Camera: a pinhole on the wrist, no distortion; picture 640 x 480 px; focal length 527.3 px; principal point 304.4 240.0 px. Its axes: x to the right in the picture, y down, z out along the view. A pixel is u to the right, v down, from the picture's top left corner.
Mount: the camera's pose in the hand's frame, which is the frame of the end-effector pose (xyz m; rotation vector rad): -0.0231 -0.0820 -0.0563 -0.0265 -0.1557 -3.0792
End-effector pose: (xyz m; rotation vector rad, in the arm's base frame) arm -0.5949 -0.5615 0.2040 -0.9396 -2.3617 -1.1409
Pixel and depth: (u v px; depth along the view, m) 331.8 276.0 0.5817
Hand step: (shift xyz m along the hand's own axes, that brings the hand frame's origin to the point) -0.0427 -0.0643 0.5269
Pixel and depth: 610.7 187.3 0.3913
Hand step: -0.2467 -0.0166 0.3336
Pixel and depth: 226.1 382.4 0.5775
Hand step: 0.0799 -0.1735 0.5321
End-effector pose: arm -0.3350 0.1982 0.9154 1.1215 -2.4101 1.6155
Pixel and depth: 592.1 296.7 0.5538
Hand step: -0.3133 -0.1024 0.5066
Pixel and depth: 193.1 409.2 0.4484
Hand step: 0.0862 -0.1741 0.4023
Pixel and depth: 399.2 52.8 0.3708
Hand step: -0.0922 0.0825 0.3007
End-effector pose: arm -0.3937 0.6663 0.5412 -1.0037 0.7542 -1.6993
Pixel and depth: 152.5 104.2 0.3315
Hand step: 0.0719 0.0418 0.2630
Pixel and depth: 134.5 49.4 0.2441
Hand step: 0.0537 0.0349 0.1761
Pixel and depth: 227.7 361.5 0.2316
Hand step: 0.0170 -0.1096 0.1788
